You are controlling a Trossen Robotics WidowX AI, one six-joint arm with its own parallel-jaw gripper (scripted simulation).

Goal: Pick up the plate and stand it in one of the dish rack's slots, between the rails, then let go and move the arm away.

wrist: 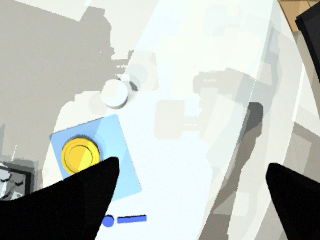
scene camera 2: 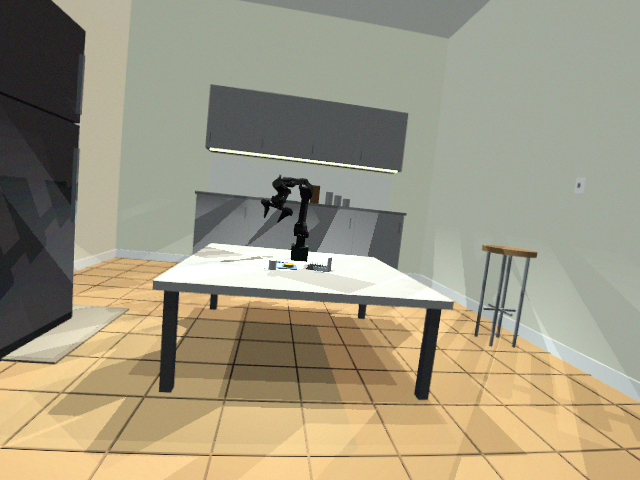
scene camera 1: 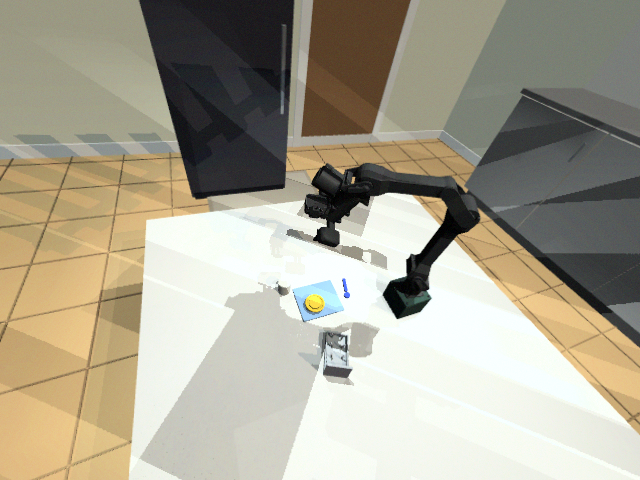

Labels:
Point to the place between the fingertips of my gripper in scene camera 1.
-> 314, 228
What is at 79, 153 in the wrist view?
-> A yellow plate.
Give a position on a grey dish rack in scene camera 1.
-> At 336, 354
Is my gripper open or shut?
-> Open.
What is my gripper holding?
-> Nothing.

